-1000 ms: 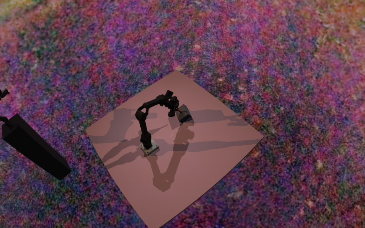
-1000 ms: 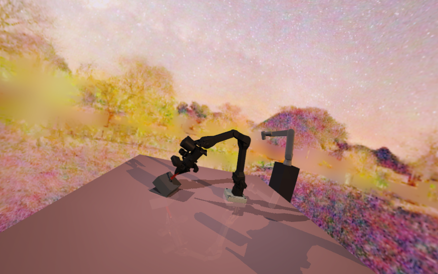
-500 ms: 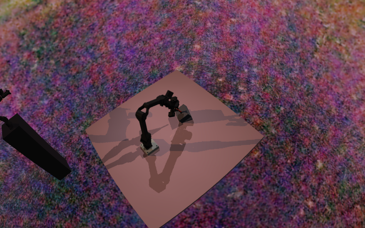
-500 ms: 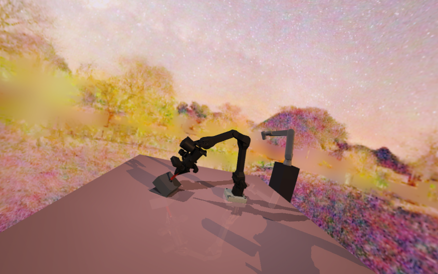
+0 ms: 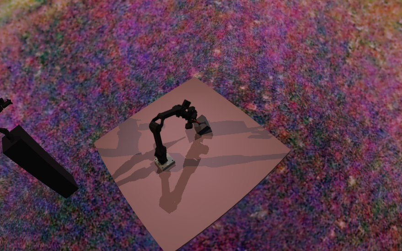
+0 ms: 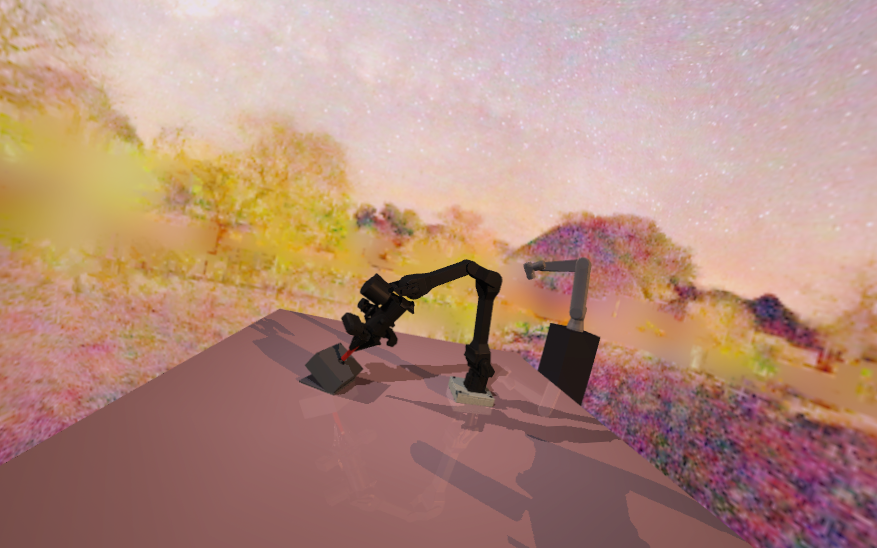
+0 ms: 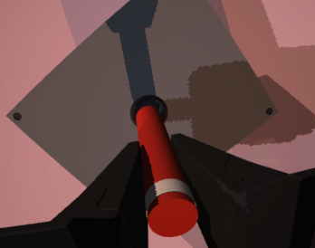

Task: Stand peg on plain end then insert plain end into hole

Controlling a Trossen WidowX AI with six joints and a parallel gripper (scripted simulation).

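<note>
Now: gripper tip 7 cm above the dark sloped panel, 4 cm short of it and 2 cm to the left of it. From my gripper tip the other things lie so: red peg (1 cm behind, 1 cm above).
</note>
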